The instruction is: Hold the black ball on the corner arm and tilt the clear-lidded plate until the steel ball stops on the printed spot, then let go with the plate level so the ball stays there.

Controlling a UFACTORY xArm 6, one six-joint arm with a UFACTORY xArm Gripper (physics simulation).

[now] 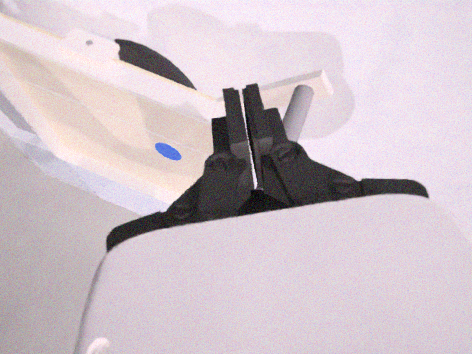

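Note:
The pale, clear-lidded plate (pixel 145 86) lies to the left and runs behind the fingers. The blue printed spot (pixel 168 151) shows on its floor, left of the fingers. The steel ball does not show. A light corner arm (pixel 275 93) reaches out right of the plate, and a grey post (pixel 299 111) stands at its end, just right of the fingers. The black ball does not show; the gripper covers the area at the post's lower end. My gripper (pixel 242 111) is shut with its two fingers together and nothing between them.
A dark curved part (pixel 152 64) shows behind the plate's far wall, next to a white tab with a small hole (pixel 95 46). Soft shadows fall on the white surface behind the corner arm. A grey area (pixel 45 225) lies at the lower left, beyond the plate's near edge.

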